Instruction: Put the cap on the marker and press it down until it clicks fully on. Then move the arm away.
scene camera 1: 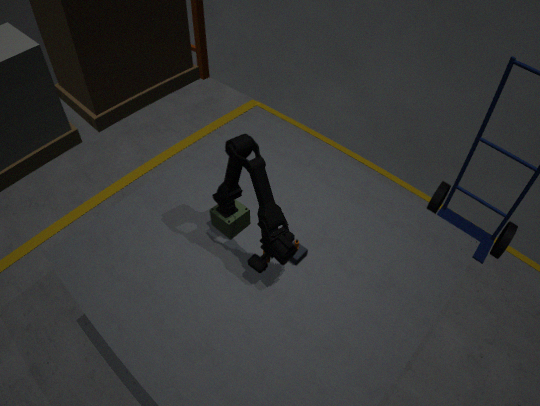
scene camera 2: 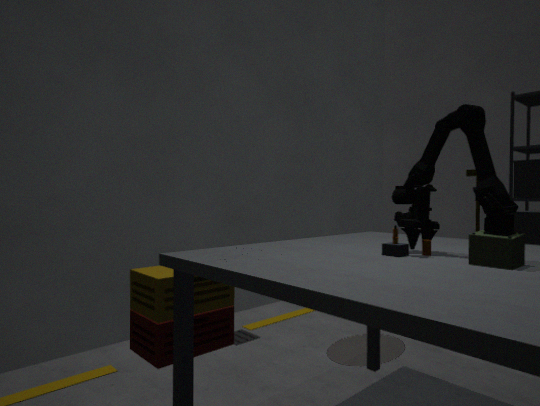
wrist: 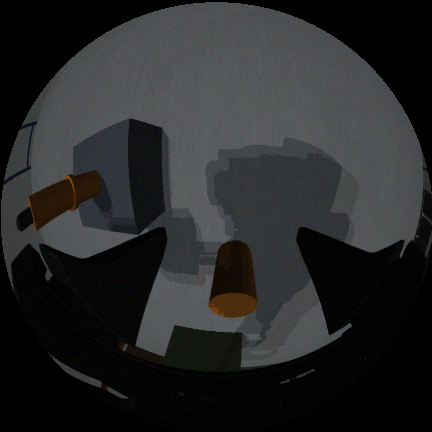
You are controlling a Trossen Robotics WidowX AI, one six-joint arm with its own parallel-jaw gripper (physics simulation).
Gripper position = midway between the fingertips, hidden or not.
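Note:
The gripper (scene camera 2: 418, 249), visible in the wrist view (wrist: 234, 234) too. Dark grey block (wrist: 127, 155) visible.

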